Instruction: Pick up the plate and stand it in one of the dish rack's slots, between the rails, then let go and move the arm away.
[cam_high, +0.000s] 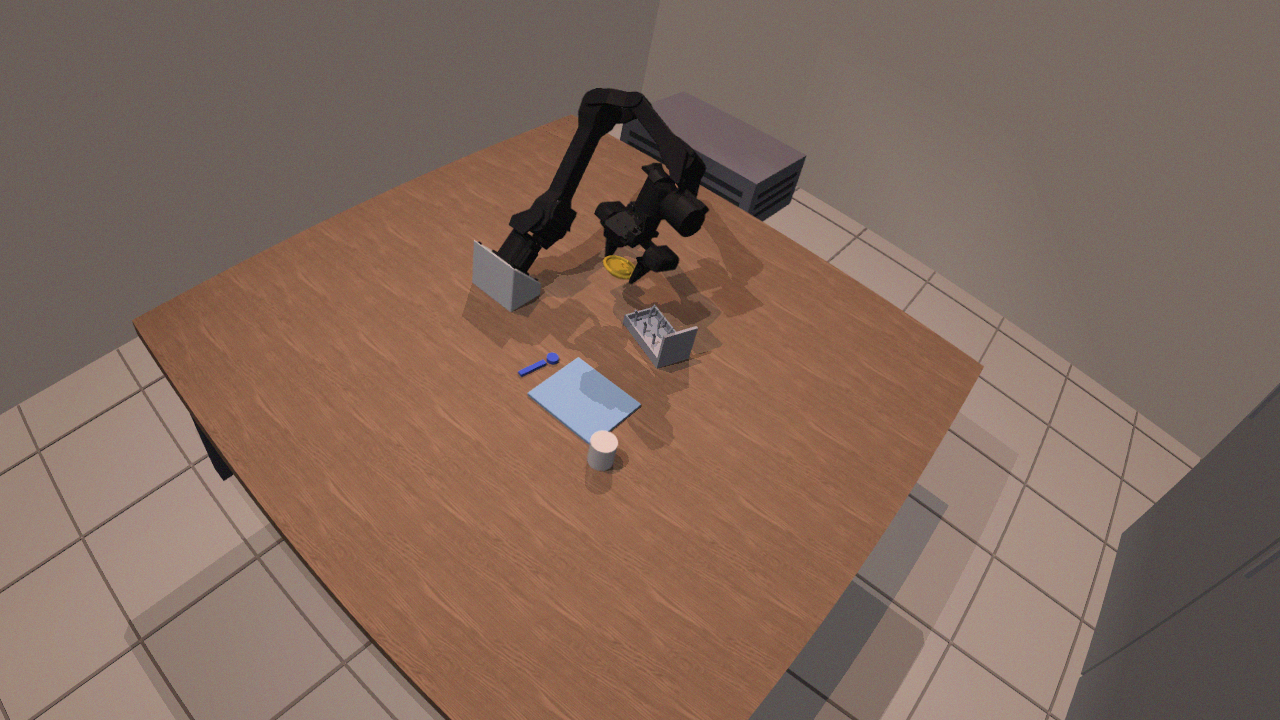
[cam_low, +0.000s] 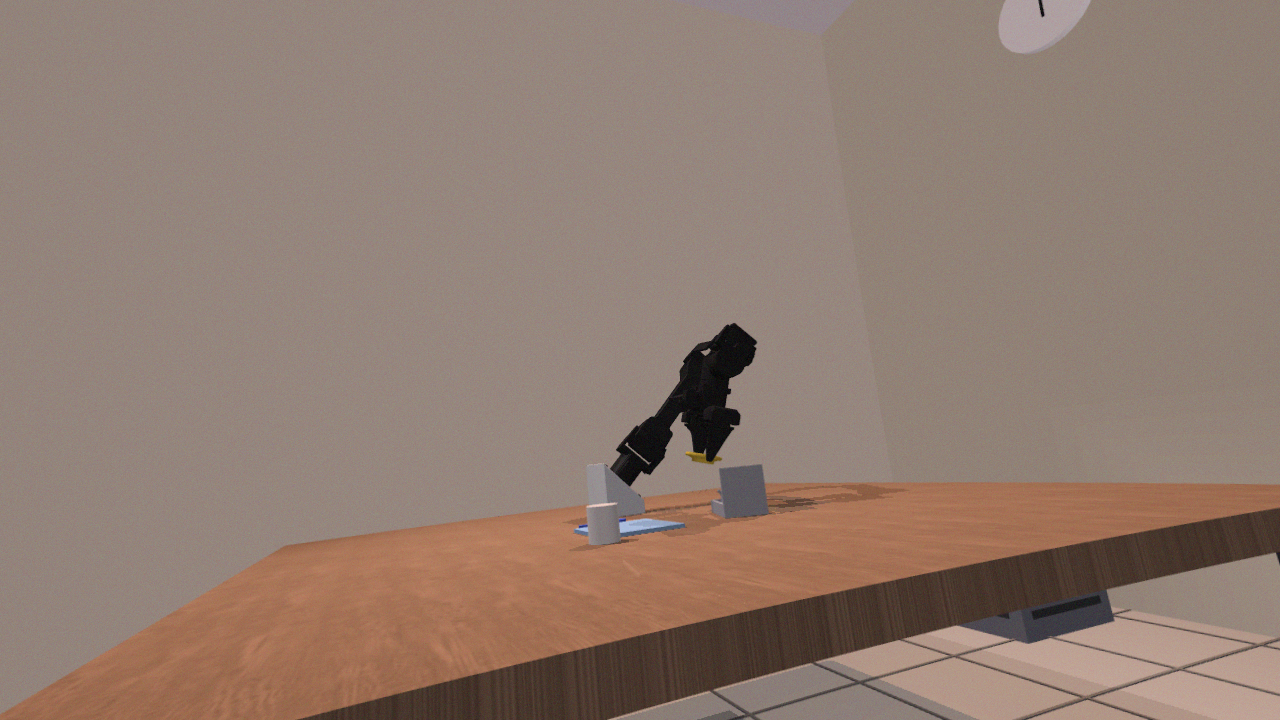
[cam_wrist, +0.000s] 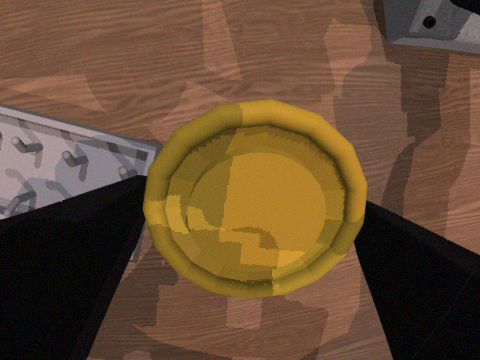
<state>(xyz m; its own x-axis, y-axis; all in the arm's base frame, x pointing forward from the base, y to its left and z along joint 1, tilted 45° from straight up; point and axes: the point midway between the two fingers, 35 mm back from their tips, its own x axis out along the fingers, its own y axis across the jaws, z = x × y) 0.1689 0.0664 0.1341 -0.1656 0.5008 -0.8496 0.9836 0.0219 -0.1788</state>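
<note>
Now: the dish rack 120 mm ahead of my gripper tip and 70 mm below it. From my gripper tip the other things lie so: blue spoon 210 mm to the right, 90 mm below, 40 mm ahead; light blue mat 210 mm to the right, 150 mm ahead, 90 mm below; yellow plate 10 mm above.
</note>
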